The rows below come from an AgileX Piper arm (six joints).
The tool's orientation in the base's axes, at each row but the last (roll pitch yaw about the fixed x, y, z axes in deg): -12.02, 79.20, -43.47; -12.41, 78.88, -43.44; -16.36, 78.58, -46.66; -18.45, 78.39, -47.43; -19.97, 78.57, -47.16; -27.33, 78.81, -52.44; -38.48, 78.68, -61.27; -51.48, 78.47, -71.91; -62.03, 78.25, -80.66; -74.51, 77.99, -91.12
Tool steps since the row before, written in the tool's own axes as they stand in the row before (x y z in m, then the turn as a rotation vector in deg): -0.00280, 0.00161, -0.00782, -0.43, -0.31, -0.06; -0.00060, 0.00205, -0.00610, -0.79, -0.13, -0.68; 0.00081, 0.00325, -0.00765, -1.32, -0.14, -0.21; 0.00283, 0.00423, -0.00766, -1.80, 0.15, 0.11; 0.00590, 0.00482, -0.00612, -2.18, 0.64, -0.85; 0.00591, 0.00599, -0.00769, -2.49, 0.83, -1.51; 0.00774, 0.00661, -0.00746, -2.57, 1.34, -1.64; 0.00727, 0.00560, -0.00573, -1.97, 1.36, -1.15; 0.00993, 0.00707, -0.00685, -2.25, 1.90, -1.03; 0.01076, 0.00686, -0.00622, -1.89, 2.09, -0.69
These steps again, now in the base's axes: -0.00611, 0.00572, 0.00125, -0.27, -0.18, 0.42; -0.00417, 0.00490, -0.00065, -0.75, 0.34, 0.65; -0.00474, 0.00643, -0.00243, -0.43, 0.17, 1.26; -0.00415, 0.00686, -0.00450, -0.08, 0.35, 1.77; -0.00235, 0.00612, -0.00725, -0.74, 1.26, 1.94; -0.00361, 0.00763, -0.00766, -1.29, 1.75, 2.11; -0.00349, 0.00748, -0.00954, -1.22, 2.28, 2.10; -0.00291, 0.00571, -0.00871, -0.71, 2.02, 1.57; -0.00387, 0.00670, -0.01165, -0.44, 2.54, 1.76; -0.00405, 0.00593, -0.01225, -0.06, 2.55, 1.39
